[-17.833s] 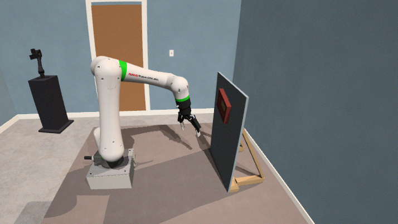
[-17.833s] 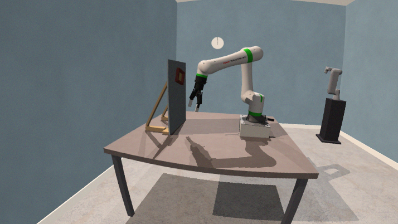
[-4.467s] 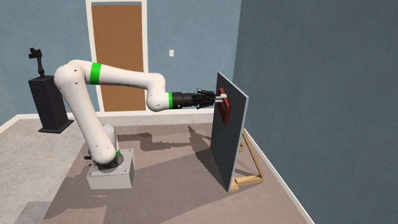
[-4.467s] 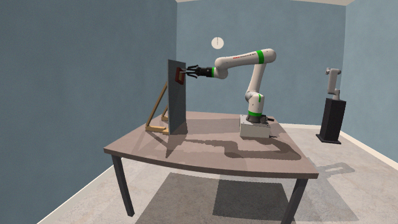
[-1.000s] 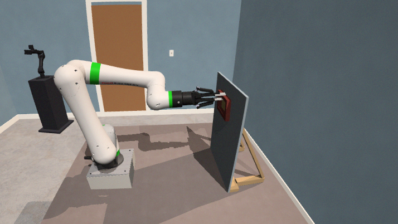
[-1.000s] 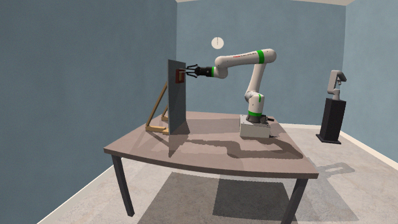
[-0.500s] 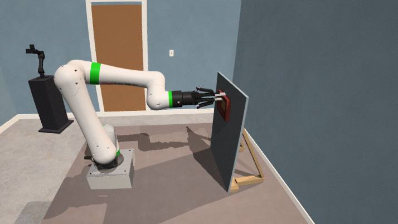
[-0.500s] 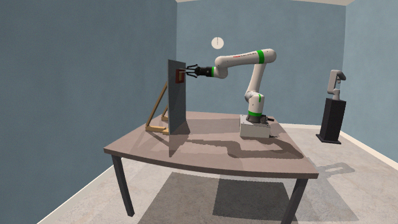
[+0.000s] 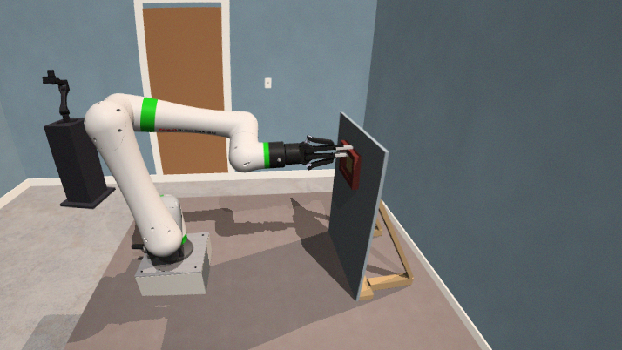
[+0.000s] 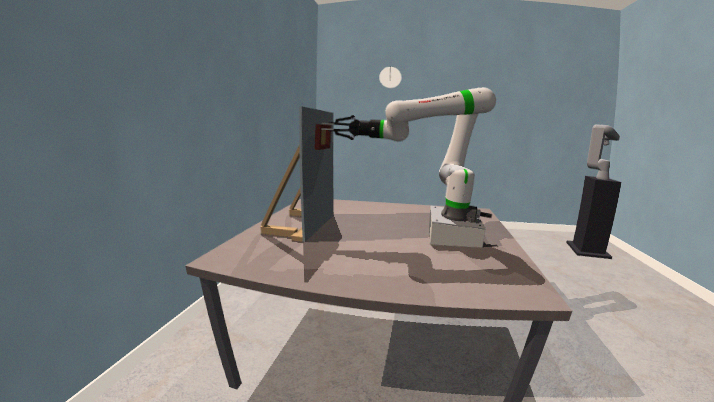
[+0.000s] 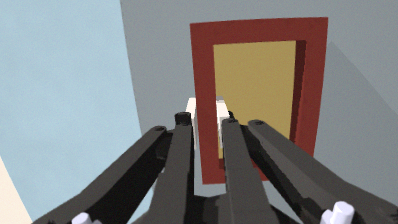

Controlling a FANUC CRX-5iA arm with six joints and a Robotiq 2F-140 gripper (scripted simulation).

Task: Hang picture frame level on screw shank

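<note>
Now: hand 50 mm above the picture frame, 40 mm short of it and 10 mm to the right of it. The rest, counted from my hand: grey board 230 mm below, 50 mm ahead, 10 mm to the left.
</note>
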